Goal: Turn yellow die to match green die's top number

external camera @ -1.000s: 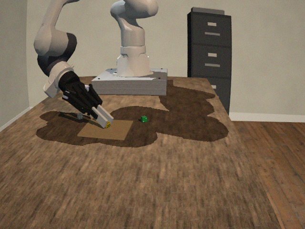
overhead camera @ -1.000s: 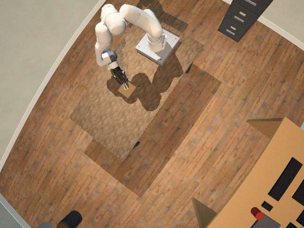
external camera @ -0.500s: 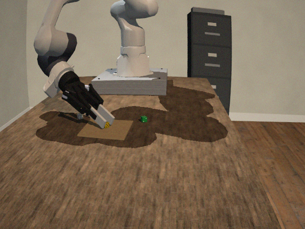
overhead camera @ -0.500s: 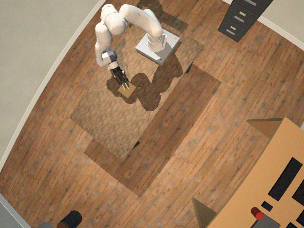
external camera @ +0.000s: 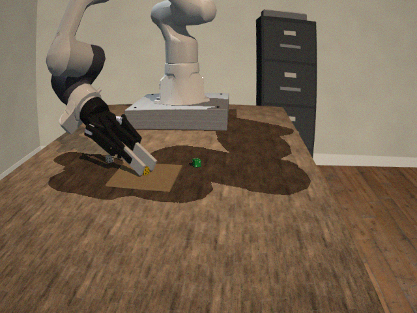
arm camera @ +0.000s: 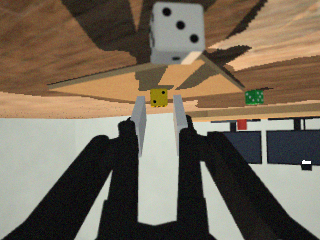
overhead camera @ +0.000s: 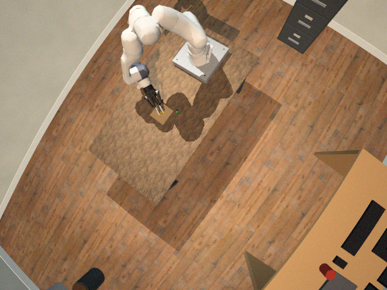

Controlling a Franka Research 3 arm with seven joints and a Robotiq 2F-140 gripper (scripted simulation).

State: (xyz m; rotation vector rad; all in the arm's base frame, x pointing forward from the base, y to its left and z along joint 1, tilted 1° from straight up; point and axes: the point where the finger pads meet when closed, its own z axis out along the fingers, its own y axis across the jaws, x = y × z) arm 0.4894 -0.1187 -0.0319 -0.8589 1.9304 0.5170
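Right now the yellow die is 10 mm ahead of my hand, 10 mm to the left of it and 20 mm below it. The rest, counted from my hand: white die (90 mm behind, 80 mm to the right, 30 mm below); tan mat (10 mm ahead, 10 mm to the left, 30 mm below); green die (40 mm behind, 130 mm to the left, 30 mm below).
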